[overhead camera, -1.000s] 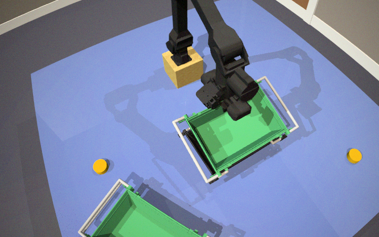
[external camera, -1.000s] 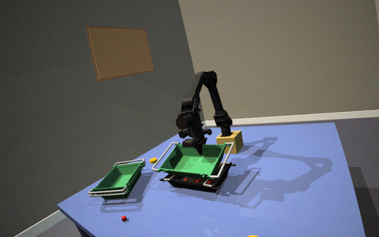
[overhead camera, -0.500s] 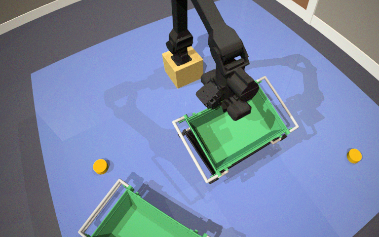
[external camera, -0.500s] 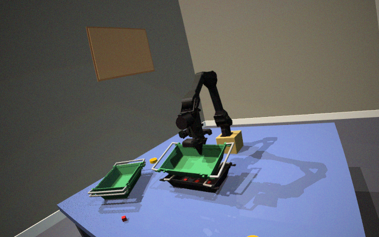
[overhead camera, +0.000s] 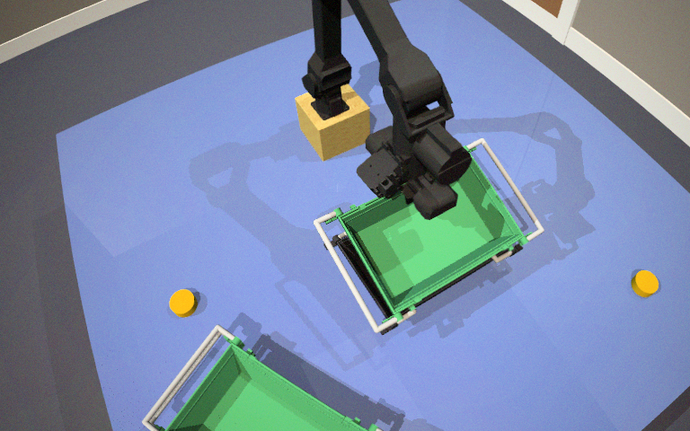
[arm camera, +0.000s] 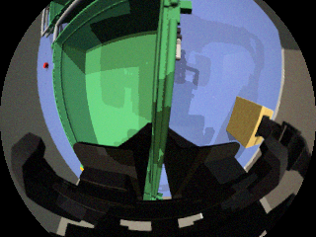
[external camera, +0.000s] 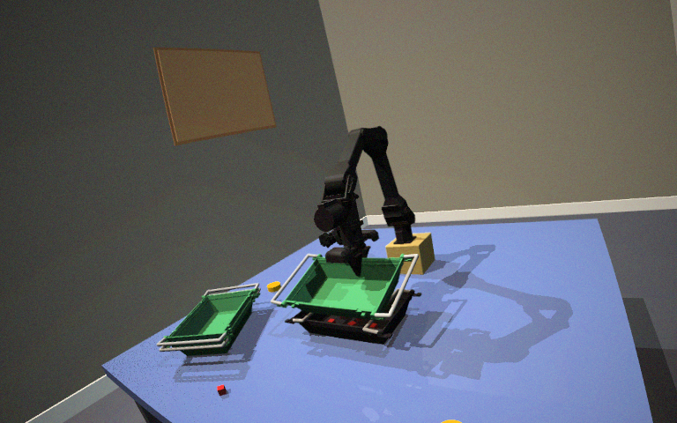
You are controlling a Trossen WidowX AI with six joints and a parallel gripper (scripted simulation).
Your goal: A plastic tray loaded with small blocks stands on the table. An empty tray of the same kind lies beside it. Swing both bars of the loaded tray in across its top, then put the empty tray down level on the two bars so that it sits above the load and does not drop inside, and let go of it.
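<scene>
My gripper tip is now 8 cm short of the green tray and 1 cm below it. From my gripper tip the other things lie so: red block 42 cm ahead, 15 cm to the right, 11 cm below.
</scene>
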